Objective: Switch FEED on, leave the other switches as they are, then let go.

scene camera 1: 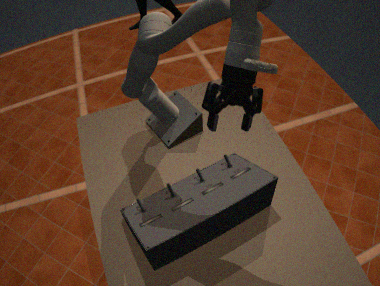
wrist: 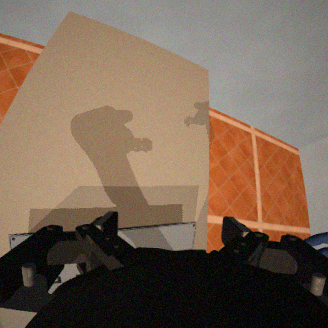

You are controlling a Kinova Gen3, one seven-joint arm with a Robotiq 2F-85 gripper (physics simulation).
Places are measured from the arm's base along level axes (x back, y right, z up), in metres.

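Pixels of known places: gripper, fingertip midpoint: [scene camera 1: 228,130] [wrist: 169,225]; arm's base at its link origin: [scene camera 1: 169,114].
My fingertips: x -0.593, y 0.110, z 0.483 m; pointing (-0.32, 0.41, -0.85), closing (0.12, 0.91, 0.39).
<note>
Ahead of a thing's pixels: the offset from my fingertips to its middle. "spot": to the spot under its first point. Level surfaces: height alone.
A dark grey switch box @(dx +0.121, dy +0.021, dz -0.482 m) [scene camera 1: 215,220] [wrist: 177,234] stands on the table, with several thin levers in a row along its top. From left to right in the scene view they include a lever at the left end @(spot: dx +0.200, dy +0.201, dz -0.432 m) [scene camera 1: 141,205], two middle levers [scene camera 1: 170,190] [scene camera 1: 200,175] and a lever at the right end @(spot: dx +0.205, dy -0.157, dz -0.433 m) [scene camera 1: 228,161]. A pale label plate lies in front of each; the lettering is too small to read, so I cannot tell which is FEED. My gripper [scene camera 1: 229,126] [wrist: 169,225] is open and empty, apart from the levers, above the box's right end in the scene view.
The arm's wedge-shaped grey base [scene camera 1: 189,122] is mounted on the beige table @(dz -0.546 m) [scene camera 1: 105,145] [wrist: 145,65] behind the box. Dark legs [scene camera 1: 142,12] show at the top of the scene view. A blue object [wrist: 319,244] is partly visible at the wrist view's right edge.
</note>
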